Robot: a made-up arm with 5 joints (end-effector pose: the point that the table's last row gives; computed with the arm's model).
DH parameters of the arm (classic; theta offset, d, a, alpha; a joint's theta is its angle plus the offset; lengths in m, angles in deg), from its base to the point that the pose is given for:
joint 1: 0 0.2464 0 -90
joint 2: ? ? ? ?
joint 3: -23.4 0 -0.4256 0
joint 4: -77.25 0 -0.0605 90
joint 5: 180 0.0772 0 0
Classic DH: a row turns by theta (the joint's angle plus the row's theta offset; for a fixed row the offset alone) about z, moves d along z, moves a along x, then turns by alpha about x.
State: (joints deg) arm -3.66 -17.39 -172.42 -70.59 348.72
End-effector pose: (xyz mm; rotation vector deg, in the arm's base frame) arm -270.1 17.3 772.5 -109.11 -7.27 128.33
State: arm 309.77 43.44 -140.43 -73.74 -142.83
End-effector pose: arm 319.9 -384.4 582.2 6.43 6.72 -13.03
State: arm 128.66 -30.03 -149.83 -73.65 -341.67
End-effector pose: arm 152.5 -190.6 796.5 42.50 61.07 -28.31
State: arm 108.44 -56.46 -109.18 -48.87 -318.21
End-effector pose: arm 66.9 -200.5 827.4 29.15 19.16 -28.86
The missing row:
joint 2: -79.34 0 0.1811 0
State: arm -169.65 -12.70 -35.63 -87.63 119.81
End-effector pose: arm -370.1 -67.6 319.1 -44.57 -31.52 122.39
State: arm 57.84 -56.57 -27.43 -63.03 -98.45
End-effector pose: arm 151.1 240.3 520.1 8.73 41.57 134.58
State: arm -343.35 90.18 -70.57 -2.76 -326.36
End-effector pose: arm 155.7 46.6 -301.6 169.44 -25.31 -22.98
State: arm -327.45 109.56 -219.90 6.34 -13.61
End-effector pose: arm 483.3 308.5 464.9 -94.32 -40.19 -129.41
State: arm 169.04 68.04 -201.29 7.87 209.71
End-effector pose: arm -435.5 84.3 728.7 71.04 -26.33 -144.73
